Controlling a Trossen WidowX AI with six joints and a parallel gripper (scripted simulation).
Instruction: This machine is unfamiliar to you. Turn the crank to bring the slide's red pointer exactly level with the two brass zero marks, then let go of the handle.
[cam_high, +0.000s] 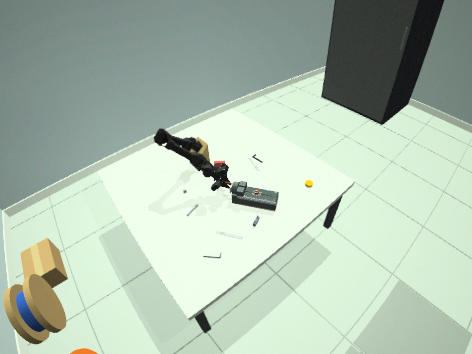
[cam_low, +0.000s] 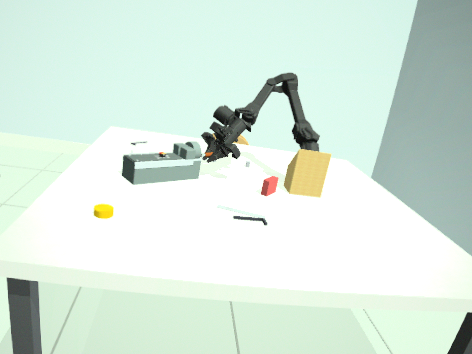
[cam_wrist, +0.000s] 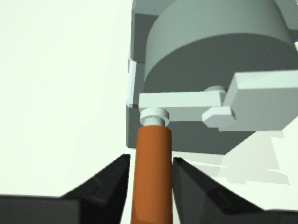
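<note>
Right now my gripper tip is 10 mm past the orange crank handle, 10 mm to the left of it and 20 mm below it. Also, from my gripper tip: yellow disc: 220 mm ahead, 450 mm to the left, 50 mm below; then black hex key: 190 mm behind, 330 mm to the left, 60 mm below; then red pointer: 150 mm ahead, 90 mm to the left, 20 mm above.
</note>
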